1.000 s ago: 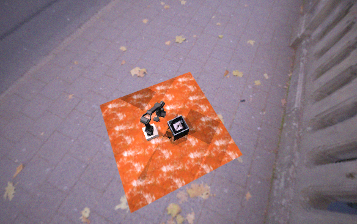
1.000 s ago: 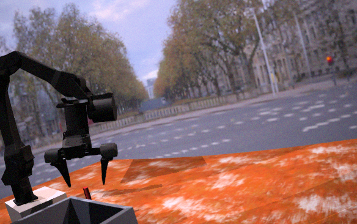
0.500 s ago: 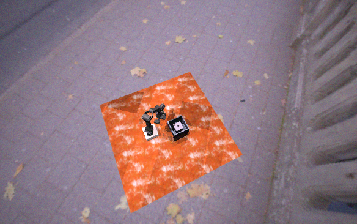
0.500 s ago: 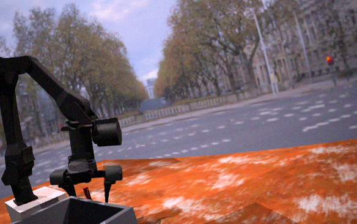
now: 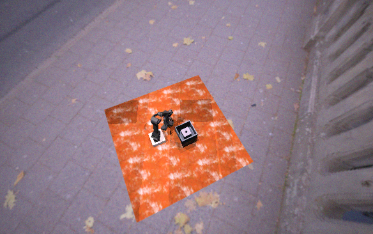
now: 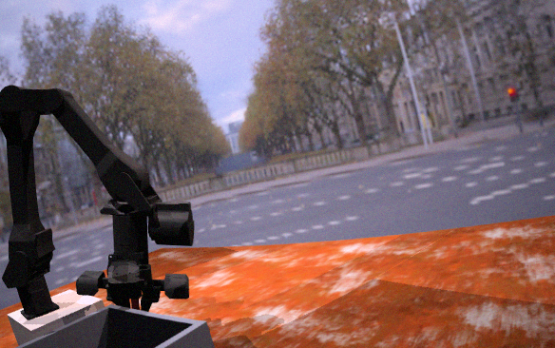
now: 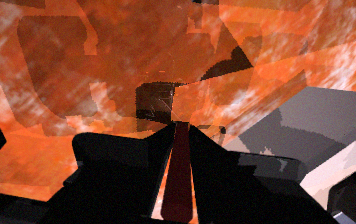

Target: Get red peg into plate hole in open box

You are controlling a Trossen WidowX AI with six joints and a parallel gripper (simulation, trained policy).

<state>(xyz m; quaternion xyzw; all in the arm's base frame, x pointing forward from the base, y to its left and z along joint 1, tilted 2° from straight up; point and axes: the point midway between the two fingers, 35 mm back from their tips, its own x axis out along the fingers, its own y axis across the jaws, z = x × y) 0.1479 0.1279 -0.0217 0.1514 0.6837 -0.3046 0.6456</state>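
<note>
Right now my gripper tip is 19 cm short of the plate, 14 cm to the left of it and 4 cm below it. The rest, counted from my gripper tip: red peg (1 cm to the left, 3 cm above); then dark grey box (19 cm ahead, 14 cm to the right, 2 cm above).
</note>
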